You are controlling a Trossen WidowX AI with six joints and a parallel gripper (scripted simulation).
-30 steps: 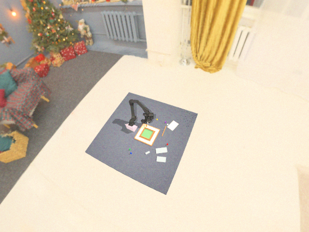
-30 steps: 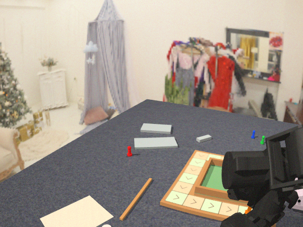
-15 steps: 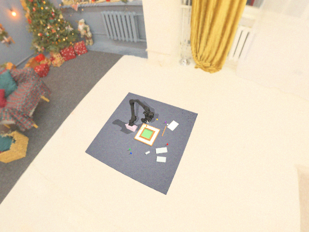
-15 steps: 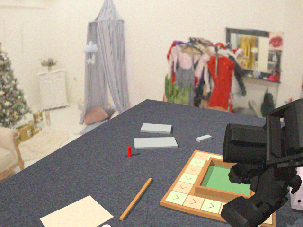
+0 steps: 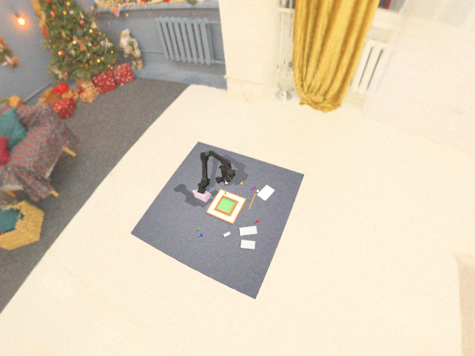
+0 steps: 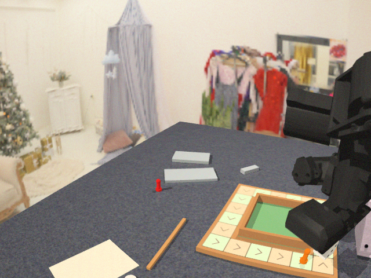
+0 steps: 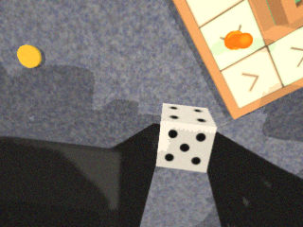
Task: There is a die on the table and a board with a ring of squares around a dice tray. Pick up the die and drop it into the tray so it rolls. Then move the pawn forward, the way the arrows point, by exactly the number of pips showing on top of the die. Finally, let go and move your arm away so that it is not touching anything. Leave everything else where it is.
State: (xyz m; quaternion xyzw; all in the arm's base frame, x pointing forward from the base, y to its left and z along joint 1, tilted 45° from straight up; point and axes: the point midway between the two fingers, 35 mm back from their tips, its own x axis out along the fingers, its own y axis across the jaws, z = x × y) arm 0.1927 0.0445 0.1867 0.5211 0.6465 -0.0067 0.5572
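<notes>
Now: the orange pawn 9 cm below my gripper tip and 7 cm to the right of it. Also, from my gripper tip: green tray: 19 cm to the right, 11 cm below, 6 cm ahead; white die: right at my gripper tip; yellow piece: 12 cm ahead, 11 cm below, 10 cm to the left.
</notes>
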